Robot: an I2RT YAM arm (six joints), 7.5 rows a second.
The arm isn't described. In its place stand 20 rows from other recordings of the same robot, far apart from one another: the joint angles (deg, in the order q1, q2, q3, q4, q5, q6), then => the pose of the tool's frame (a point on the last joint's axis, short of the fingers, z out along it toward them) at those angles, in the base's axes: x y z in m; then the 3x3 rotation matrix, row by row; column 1 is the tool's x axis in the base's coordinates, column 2 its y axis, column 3 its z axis.
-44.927, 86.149, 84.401, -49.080, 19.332, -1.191 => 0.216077, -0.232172, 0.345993; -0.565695, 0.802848, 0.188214; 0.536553, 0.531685, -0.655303; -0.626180, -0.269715, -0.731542
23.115, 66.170, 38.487, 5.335, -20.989, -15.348 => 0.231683, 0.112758, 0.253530; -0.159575, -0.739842, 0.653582; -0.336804, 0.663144, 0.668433; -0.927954, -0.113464, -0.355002
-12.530, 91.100, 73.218, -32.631, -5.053, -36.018 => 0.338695, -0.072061, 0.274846; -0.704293, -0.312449, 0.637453; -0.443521, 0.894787, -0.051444; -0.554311, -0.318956, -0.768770
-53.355, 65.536, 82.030, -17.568, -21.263, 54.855 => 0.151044, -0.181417, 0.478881; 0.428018, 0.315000, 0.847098; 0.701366, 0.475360, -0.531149; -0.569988, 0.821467, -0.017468
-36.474, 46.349, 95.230, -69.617, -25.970, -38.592 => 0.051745, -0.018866, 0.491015; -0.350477, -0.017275, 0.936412; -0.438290, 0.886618, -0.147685; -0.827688, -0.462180, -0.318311
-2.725, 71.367, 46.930, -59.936, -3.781, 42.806 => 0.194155, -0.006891, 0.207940; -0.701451, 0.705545, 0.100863; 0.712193, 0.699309, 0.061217; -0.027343, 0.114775, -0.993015
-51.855, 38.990, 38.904, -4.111, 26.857, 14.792 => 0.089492, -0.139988, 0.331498; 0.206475, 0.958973, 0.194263; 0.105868, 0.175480, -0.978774; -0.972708, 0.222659, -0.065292
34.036, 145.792, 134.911, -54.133, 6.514, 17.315 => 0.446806, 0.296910, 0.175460; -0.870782, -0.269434, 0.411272; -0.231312, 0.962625, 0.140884; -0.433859, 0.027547, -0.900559
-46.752, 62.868, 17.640, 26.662, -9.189, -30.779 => 0.153651, -0.155049, 0.182028; -0.502305, 0.417023, 0.757484; -0.203288, 0.794510, -0.572212; -0.840454, -0.441413, -0.314311
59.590, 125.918, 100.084, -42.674, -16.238, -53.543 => 0.224848, 0.402759, 0.173887; 0.427819, -0.901659, -0.063105; -0.796659, -0.409136, 0.444907; -0.426973, -0.140067, -0.893351
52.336, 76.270, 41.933, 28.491, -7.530, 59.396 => 0.180967, 0.242084, 0.270175; -0.775711, -0.386519, 0.498874; 0.391511, 0.325254, 0.860772; -0.494965, 0.863025, -0.100977
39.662, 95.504, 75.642, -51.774, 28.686, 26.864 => 0.264398, 0.197014, 0.249604; -0.852179, -0.065491, 0.519136; -0.191598, 0.962287, -0.193118; -0.486911, -0.264036, -0.832588
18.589, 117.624, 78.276, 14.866, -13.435, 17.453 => 0.441676, 0.157273, 0.193454; -0.527808, -0.369168, 0.764940; 0.130258, 0.854768, 0.502398; -0.839316, 0.364809, -0.403067
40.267, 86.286, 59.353, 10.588, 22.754, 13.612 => 0.276737, 0.216371, 0.289403; -0.282332, -0.253525, 0.925210; 0.045272, 0.959851, 0.276833; -0.958248, 0.120045, -0.259519
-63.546, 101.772, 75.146, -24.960, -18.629, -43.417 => 0.182452, -0.341151, 0.231371; -0.775868, 0.312113, 0.548283; 0.097279, 0.917846, -0.384832; -0.623350, -0.245242, -0.742489
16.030, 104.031, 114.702, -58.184, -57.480, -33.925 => 0.353634, 0.132836, 0.405270; -0.199759, -0.972937, 0.116142; -0.369566, 0.184588, 0.910685; -0.907478, 0.138995, -0.396438
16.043, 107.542, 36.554, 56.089, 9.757, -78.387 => 0.329894, 0.088586, 0.125088; 0.062872, -0.265187, 0.962145; -0.986402, 0.130171, 0.100335; -0.151851, -0.955370, -0.253397
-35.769, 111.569, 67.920, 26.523, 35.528, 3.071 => 0.340168, -0.270553, 0.202999; -0.188963, 0.937757, 0.291383; 0.189864, 0.326020, -0.926101; -0.963455, -0.119675, -0.239652
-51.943, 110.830, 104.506, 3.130, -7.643, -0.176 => 0.295373, -0.369605, 0.386805; -0.036492, 0.698434, 0.714744; 0.041673, 0.715661, -0.697203; -0.998465, 0.004343, -0.055222
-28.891, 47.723, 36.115, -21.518, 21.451, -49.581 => 0.154972, -0.100387, 0.259764; -0.856724, 0.101151, 0.505760; -0.336553, 0.633425, -0.696782; -0.390841, -0.767164, -0.508628
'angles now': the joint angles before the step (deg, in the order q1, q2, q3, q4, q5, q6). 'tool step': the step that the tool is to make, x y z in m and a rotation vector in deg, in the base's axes. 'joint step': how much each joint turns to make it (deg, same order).
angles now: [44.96, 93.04, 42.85, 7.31, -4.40, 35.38]
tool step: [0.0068, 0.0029, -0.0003, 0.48, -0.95, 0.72]
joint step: [-0.57, 1.43, 1.09, 1.26, -0.73, -1.11]
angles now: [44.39, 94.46, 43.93, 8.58, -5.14, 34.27]
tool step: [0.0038, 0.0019, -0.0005, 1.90, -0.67, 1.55]
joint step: [-0.45, 0.88, 0.10, 2.52, -2.10, -0.64]
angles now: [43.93, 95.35, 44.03, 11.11, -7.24, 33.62]
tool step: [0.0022, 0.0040, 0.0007, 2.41, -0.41, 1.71]
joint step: [0.00, 0.80, 0.23, 2.54, -2.25, 0.04]
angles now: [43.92, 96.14, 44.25, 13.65, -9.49, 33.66]
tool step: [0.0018, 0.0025, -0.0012, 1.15, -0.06, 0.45]
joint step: [0.01, 0.83, 0.19, 1.53, -0.83, 0.36]
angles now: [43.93, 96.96, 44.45, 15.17, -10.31, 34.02]
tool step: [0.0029, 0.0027, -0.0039, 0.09, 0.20, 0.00]
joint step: [-0.03, 1.41, 0.54, 0.81, -0.14, 0.15]
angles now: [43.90, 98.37, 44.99, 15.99, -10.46, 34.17]
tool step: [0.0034, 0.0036, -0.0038, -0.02, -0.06, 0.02]
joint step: [0.04, 1.58, 0.78, 0.82, 0.05, -0.03]
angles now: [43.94, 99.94, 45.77, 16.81, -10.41, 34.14]
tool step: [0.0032, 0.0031, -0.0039, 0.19, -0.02, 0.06]
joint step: [-0.01, 1.49, 0.63, 1.02, -0.13, 0.06]
